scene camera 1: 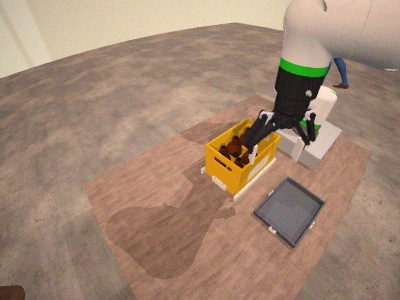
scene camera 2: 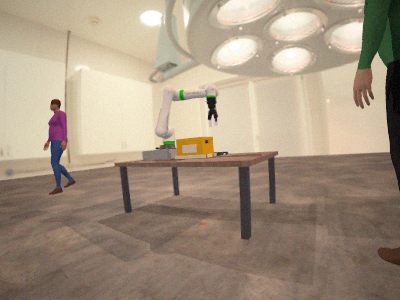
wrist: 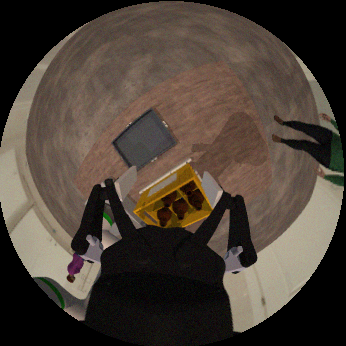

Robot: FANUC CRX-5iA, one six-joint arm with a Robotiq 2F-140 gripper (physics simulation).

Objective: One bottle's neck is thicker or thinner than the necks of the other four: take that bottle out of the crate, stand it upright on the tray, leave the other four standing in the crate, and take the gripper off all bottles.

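Places are measured from the arm's base along level axes (x right, y back, z down), in metres.
Pixels of known places: gripper, between the fingertips: (scene camera 1: 272, 159) (scene camera 2: 213, 126) (wrist: 169, 175); arm's base, origin of its link: (scene camera 1: 304, 130) (wrist: 108, 211).
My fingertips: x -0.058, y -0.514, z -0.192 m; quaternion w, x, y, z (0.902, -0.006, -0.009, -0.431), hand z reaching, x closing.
Note:
Ahead of a thing's pixels: the offset from my fingertips to its top centre. "spot": to the spot under its first point. Level surfaces: height alone.
The yellow crate @[dx +0.172, dy +0.106, dz +0.102 m] (scene camera 1: 218, 171) (scene camera 2: 202, 146) (wrist: 189, 174) stands on the table. Brown bottles stand in its compartments, among them one bottle @[dx +0.218, dy +0.197, dz +0.114 m] (wrist: 163, 216) nearest the robot base, one bottle @[dx +0.218, dy +0.104, dz +0.114 m] (wrist: 180, 210) in the middle of the same row and one bottle @[dx +0.212, dy +0.019, dz +0.114 m] (wrist: 196, 200) at that row's other end; others are beside them. The necks are too blurred to compare. The dark grey tray @[spot: dx -0.123, dy +0.085, dz +0.272 m] (scene camera 1: 290, 210) (wrist: 145, 140) lies beside the crate and holds no bottle. My gripper (scene camera 1: 276, 151) (scene camera 2: 213, 123) (wrist: 169, 175) is open and empty, pointing down above the crate, apart from the bottles.
The grey base block (scene camera 1: 320, 145) (scene camera 2: 159, 154) of the arm stands near the crate on the wooden table @[dz +0.277 m] (scene camera 1: 165, 185) (scene camera 2: 235, 160) (wrist: 200, 100). Pale strips edge the crate's foot. A person in purple (scene camera 2: 58, 127) and a person in green (scene camera 2: 380, 45) stand on the floor away from the table.

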